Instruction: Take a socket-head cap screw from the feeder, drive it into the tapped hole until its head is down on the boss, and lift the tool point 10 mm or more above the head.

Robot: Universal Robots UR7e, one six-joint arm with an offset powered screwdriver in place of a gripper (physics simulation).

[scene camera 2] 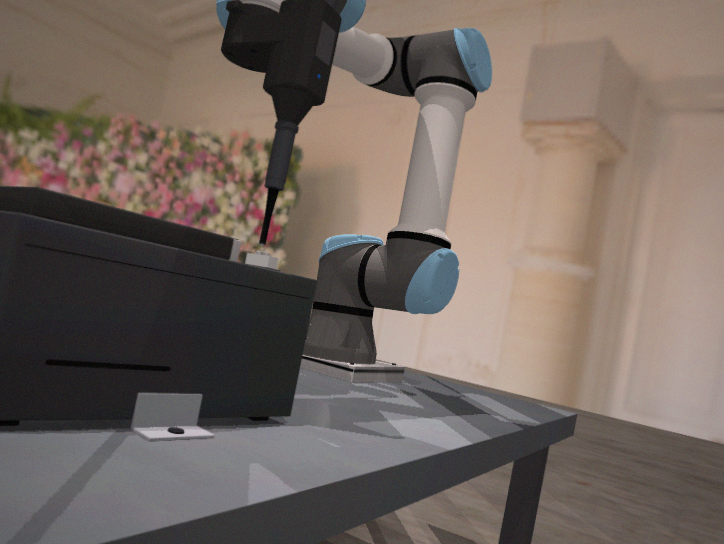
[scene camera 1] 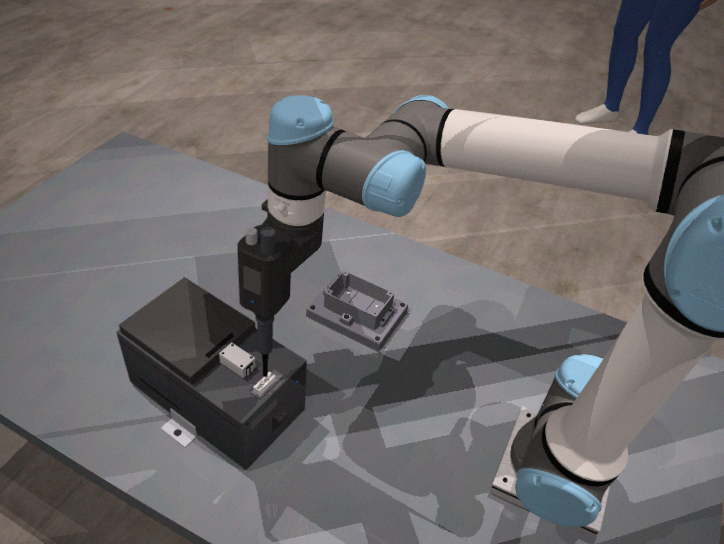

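The black screw feeder [scene camera 1: 187,327] [scene camera 2: 158,327] stands on the table. A small pale pick-up block [scene camera 1: 261,390] [scene camera 2: 261,260] sits on its top near one end. My screwdriver [scene camera 1: 265,373] [scene camera 2: 262,242] points down, its thin black bit ending at the top of this block. Whether the bit touches a screw or carries one is too small to tell; no separate screw can be made out. The grey housing [scene camera 1: 357,303] stands on its flanged base plate behind the feeder in scene camera 1. A small boss [scene camera 1: 346,317] with a dark hole is at its near side. The housing does not show in scene camera 2.
A white box [scene camera 1: 237,358] stands on the feeder beside the pick-up block. The feeder's raised dark lid [scene camera 1: 186,324] is close to the tool. A white bracket [scene camera 1: 178,431] [scene camera 2: 169,412] is at the feeder's foot. A person's legs [scene camera 1: 655,64] show beyond the table.
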